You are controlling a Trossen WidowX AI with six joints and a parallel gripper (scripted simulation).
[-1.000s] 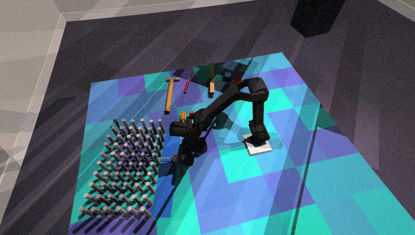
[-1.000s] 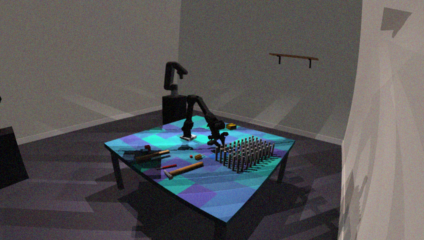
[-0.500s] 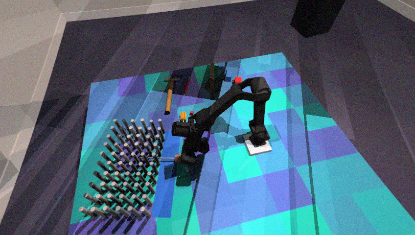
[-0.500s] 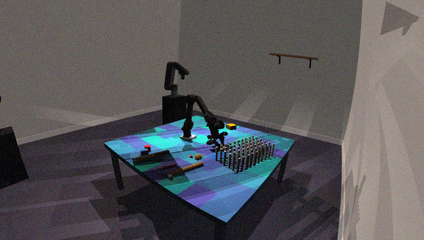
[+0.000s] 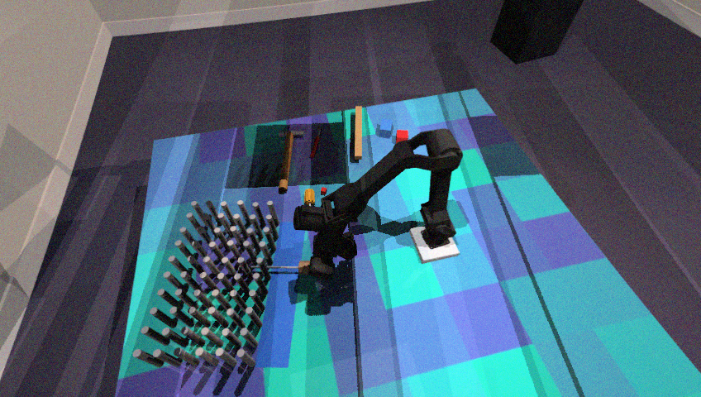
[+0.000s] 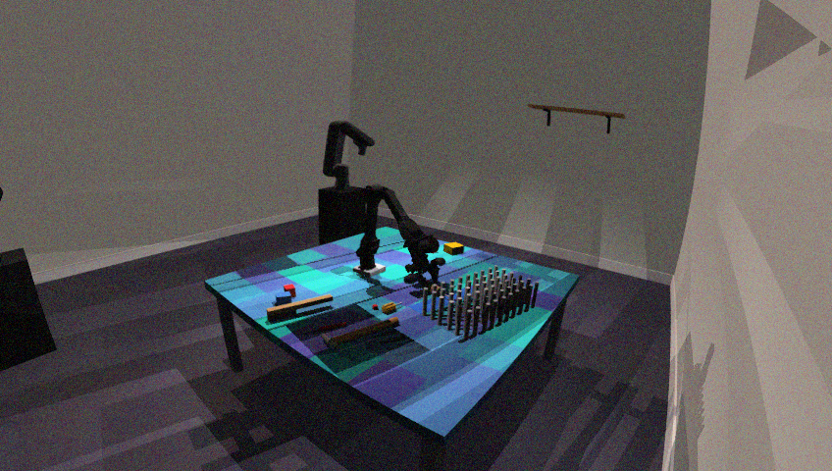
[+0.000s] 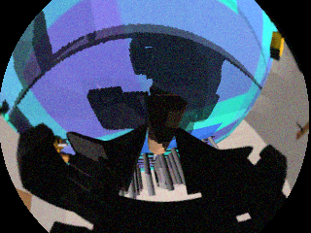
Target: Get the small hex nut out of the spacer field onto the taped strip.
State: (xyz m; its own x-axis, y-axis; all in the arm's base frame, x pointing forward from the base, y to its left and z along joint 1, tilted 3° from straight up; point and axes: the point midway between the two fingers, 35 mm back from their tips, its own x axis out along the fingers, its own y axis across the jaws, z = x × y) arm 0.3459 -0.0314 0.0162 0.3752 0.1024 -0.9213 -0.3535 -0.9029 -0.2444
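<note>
Now: gripper tip 10 cm short of the blue taped strip, 1 cm to the right of it and 2 cm above it. Round my gripper tip: yellow screwdriver: 5 cm behind, 24 cm to the right; hook tool: 10 cm ahead, 4 cm to the right; red screwdriver: 16 cm behind, 51 cm to the right, 1 cm below.
</note>
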